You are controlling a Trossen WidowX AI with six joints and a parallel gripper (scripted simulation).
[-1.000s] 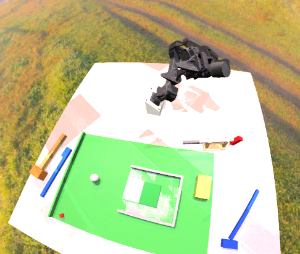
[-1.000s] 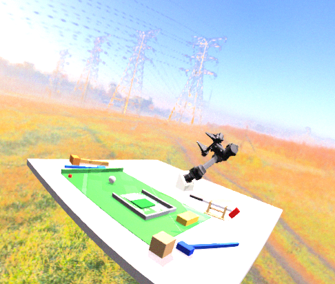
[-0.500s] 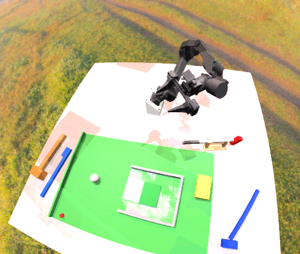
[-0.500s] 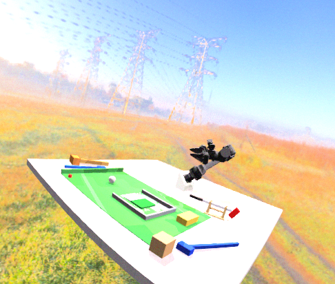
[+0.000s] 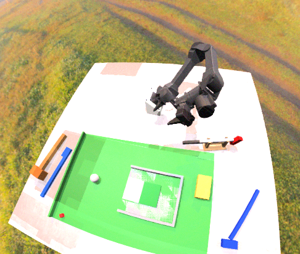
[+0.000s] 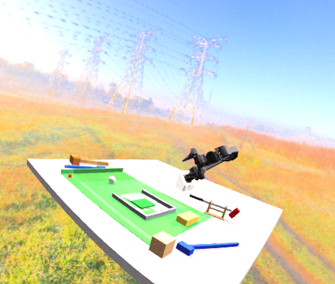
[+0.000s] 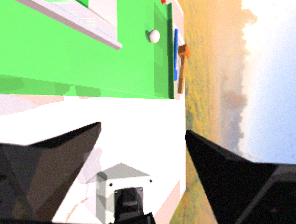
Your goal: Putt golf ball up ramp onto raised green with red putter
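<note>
My gripper tip is now 260 mm to the right of the red putter, 130 mm above it and 20 mm past it. The rest, counted from my gripper tip: yellow block: 240 mm to the left, 200 mm ahead, 160 mm below; then wooden rack: 270 mm to the left, 150 mm below, 20 mm behind; then white golf ball: 310 mm ahead, 250 mm to the right, 160 mm below.
</note>
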